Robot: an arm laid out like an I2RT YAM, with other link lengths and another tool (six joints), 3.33 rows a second.
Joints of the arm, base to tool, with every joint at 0 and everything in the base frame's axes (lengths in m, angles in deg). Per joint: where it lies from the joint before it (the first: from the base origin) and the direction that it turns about. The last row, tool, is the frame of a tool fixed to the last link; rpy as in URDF.
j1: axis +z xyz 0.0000 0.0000 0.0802
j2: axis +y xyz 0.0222 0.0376 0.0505
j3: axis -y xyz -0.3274 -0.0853 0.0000
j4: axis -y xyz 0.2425 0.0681 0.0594
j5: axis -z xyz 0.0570 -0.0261 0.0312
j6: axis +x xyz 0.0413 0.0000 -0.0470
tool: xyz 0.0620 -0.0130 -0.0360 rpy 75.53 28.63 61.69
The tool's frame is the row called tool.
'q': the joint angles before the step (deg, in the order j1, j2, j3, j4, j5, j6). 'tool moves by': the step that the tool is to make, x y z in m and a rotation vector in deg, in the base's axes. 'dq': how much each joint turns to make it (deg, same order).
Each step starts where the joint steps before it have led.
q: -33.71, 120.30, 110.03, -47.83, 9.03, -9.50
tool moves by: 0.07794, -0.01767, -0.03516, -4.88, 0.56, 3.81
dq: 3.77, 15.00, 17.87, -0.30, 3.69, -2.51
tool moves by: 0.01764, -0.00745, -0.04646, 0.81, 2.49, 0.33
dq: 0.33, 6.41, 2.37, 1.54, 0.45, -0.30
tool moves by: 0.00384, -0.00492, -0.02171, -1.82, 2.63, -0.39
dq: 0.28, 2.73, 0.27, 1.30, 2.80, -0.96
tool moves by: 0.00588, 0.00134, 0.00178, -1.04, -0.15, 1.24
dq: 0.51, 0.42, 0.99, 0.37, 0.34, -1.10
